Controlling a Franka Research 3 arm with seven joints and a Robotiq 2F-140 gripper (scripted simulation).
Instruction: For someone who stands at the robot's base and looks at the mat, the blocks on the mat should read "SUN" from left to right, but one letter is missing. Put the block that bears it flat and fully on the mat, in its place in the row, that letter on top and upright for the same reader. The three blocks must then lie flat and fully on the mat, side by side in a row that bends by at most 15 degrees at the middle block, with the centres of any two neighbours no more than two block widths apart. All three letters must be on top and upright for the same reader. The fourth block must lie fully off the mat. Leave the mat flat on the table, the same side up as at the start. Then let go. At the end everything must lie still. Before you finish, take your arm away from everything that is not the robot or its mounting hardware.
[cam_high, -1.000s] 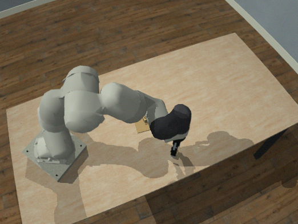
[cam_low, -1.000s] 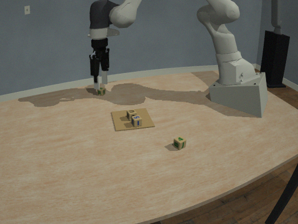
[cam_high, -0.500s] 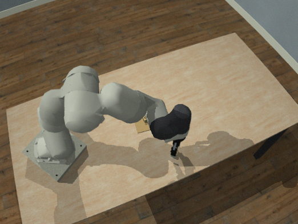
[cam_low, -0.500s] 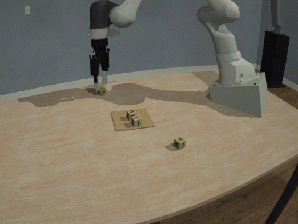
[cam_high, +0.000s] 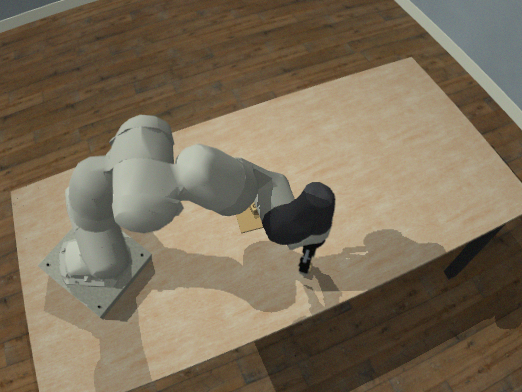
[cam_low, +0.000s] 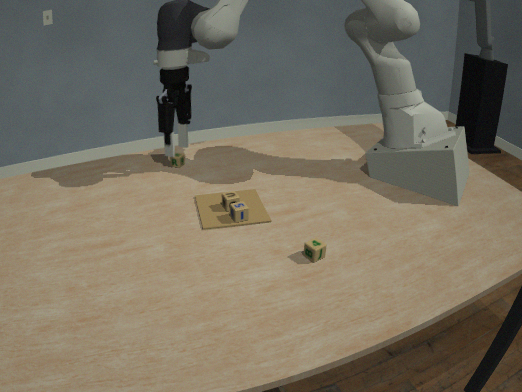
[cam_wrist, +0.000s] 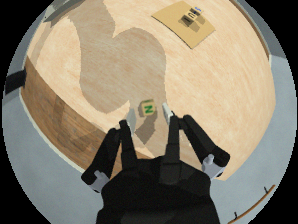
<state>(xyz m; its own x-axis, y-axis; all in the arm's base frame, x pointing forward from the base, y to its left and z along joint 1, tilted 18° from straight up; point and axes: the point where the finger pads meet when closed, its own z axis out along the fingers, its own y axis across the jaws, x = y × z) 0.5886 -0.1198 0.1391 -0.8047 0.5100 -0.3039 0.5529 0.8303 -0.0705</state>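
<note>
My gripper is now 6 cm above the N block. The rest, counted from my hand: U block: 11 cm behind, 25 cm to the left, 5 cm below; then mat: 11 cm behind, 25 cm to the left, 7 cm below.
</note>
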